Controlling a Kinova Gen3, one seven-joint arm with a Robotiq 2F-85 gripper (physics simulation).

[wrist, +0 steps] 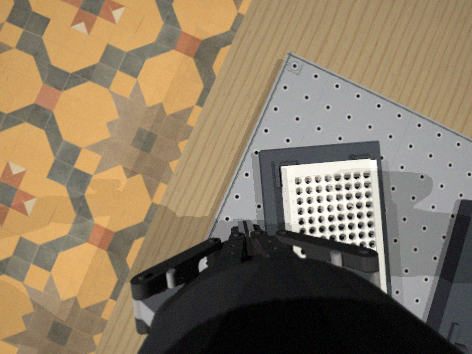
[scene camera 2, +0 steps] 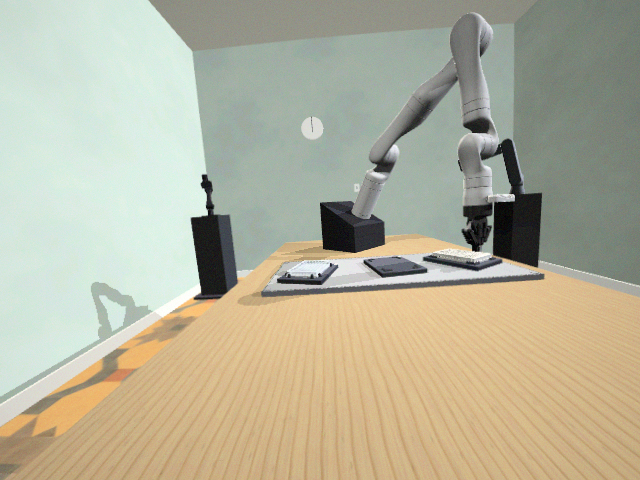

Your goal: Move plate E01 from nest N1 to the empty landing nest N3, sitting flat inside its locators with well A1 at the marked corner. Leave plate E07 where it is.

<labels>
gripper: wrist; scene camera 2
same spot on gripper: (scene camera 2: 481, 232) = (wrist: 268, 245)
</labels>
